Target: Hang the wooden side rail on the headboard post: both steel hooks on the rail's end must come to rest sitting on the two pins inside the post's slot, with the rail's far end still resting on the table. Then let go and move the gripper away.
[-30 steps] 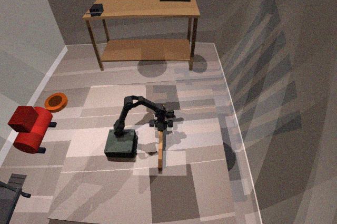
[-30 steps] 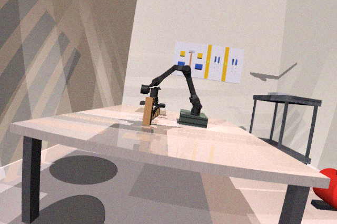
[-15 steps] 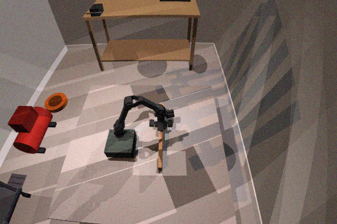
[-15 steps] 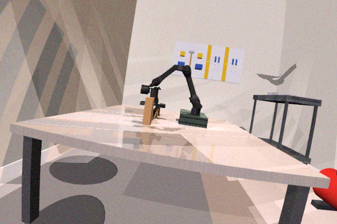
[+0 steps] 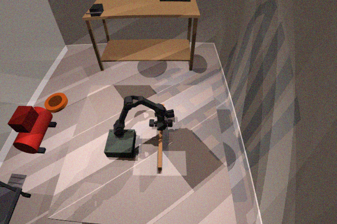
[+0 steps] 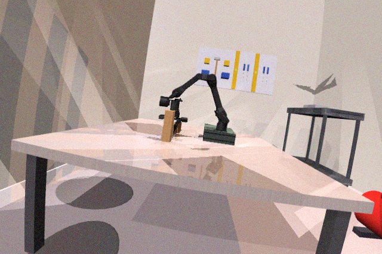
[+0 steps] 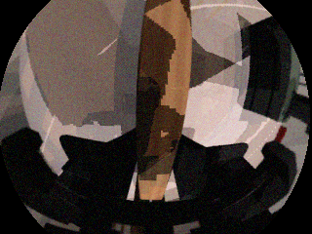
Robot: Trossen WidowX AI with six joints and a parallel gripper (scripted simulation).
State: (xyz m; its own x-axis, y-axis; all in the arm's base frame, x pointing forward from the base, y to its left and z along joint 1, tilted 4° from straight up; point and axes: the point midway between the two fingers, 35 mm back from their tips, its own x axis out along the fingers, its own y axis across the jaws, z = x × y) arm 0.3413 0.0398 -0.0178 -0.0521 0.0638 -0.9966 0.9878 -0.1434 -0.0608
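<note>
The wooden headboard post lies 2 cm ahead of my gripper tip, 13 cm to the left of it and 4 cm above it.
</note>
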